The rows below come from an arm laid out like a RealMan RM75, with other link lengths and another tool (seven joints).
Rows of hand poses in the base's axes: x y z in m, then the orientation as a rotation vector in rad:
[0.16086 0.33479 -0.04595 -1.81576 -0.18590 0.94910]
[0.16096 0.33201 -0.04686 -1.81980 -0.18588 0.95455]
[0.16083 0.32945 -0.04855 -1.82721 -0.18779 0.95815]
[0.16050 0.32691 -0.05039 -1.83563 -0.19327 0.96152]
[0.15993 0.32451 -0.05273 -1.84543 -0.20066 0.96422]
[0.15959 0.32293 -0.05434 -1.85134 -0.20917 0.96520]
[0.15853 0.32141 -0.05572 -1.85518 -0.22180 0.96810]
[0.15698 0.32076 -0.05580 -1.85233 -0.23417 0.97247]
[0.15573 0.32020 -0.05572 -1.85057 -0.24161 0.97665]
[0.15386 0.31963 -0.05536 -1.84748 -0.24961 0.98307]
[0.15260 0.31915 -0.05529 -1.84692 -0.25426 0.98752]
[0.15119 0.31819 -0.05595 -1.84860 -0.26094 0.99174]
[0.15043 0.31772 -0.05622 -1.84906 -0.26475 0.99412]
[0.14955 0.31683 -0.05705 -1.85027 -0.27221 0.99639]
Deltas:
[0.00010 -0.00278 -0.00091 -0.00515 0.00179 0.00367]
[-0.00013 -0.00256 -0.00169 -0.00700 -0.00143 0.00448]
[-0.00033 -0.00254 -0.00184 -0.00680 -0.00347 0.00686]
[-0.00057 -0.00240 -0.00234 -0.00727 -0.00520 0.00798]
[-0.00034 -0.00158 -0.00161 -0.00307 -0.00522 0.00712]
[-0.00106 -0.00152 -0.00138 -0.00075 -0.00498 0.01052]
[-0.00155 -0.00065 -0.00008 0.00448 -0.00141 0.01005]
[-0.00125 -0.00056 0.00008 0.00221 0.00010 0.00688]
[-0.00187 -0.00057 0.00036 0.00277 0.00172 0.00824]
[-0.00126 -0.00048 0.00007 0.00029 0.00094 0.00538]
[-0.00141 -0.00096 -0.00066 -0.00102 -0.00094 0.00695]
[-0.00076 -0.00047 -0.00027 -0.00015 -0.00035 0.00387]
[-0.00088 -0.00089 -0.00083 0.00022 -0.00223 0.00634]

